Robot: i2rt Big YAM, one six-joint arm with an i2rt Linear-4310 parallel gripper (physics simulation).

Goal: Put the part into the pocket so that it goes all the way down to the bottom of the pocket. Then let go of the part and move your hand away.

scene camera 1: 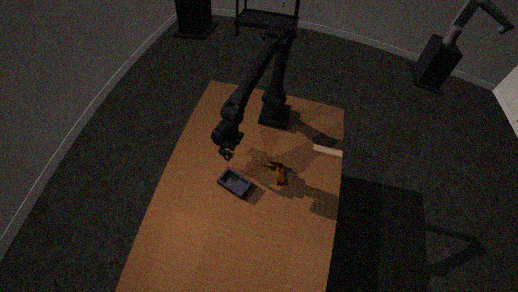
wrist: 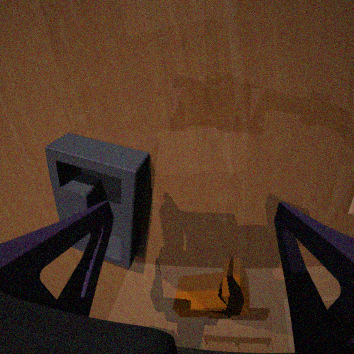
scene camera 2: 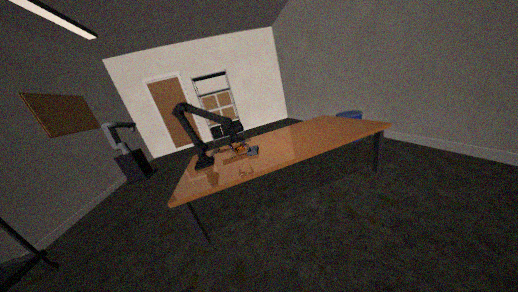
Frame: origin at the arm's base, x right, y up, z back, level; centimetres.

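Where they show: gripper, between the fingertips: (scene camera 1: 231, 152) (wrist: 191, 210) (scene camera 2: 239, 149); arm's base, origin of its link: (scene camera 1: 275, 113) (scene camera 2: 204, 161).
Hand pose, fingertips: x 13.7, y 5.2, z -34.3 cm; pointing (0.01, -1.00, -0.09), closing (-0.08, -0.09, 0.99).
Things, the pixels of their top centre, and the offset from my fingertips. Level surfaces: height alone.
- orange part, centre of its top: (wrist: 206, 307) (scene camera 1: 276, 171) (scene camera 2: 239, 147) dx -22.4, dy -5.0, dz -0.9 cm
- grey-blue pocket block, centre of its top: (wrist: 90, 217) (scene camera 1: 234, 181) (scene camera 2: 252, 148) dx -5.0, dy -4.4, dz -11.5 cm
- table, height of its surface: dy -8.1 cm
The orange part (scene camera 1: 281, 174) (scene camera 2: 241, 148) (wrist: 200, 292) lies on the table, partly in shadow; its exact shape is hard to make out. The grey-blue pocket block (scene camera 1: 230, 191) (scene camera 2: 254, 151) (wrist: 128, 215) sits on the table beside the part, with its pocket facing up and a raised step inside. My gripper (scene camera 1: 226, 155) (wrist: 191, 210) is open and empty, above the table. In the wrist view the part shows low between the fingers, and the left finger hides some of the pocket block.
The table (scene camera 1: 185, 225) (scene camera 2: 310, 137) carries the arm's base (scene camera 1: 274, 118) (scene camera 2: 204, 162) near one end. A pale strip (scene camera 1: 327, 150) shows at the table's right edge in scene camera 1. Another arm on a pedestal (scene camera 1: 437, 62) (scene camera 2: 134, 165) stands off the table. Shadows fall around the part.
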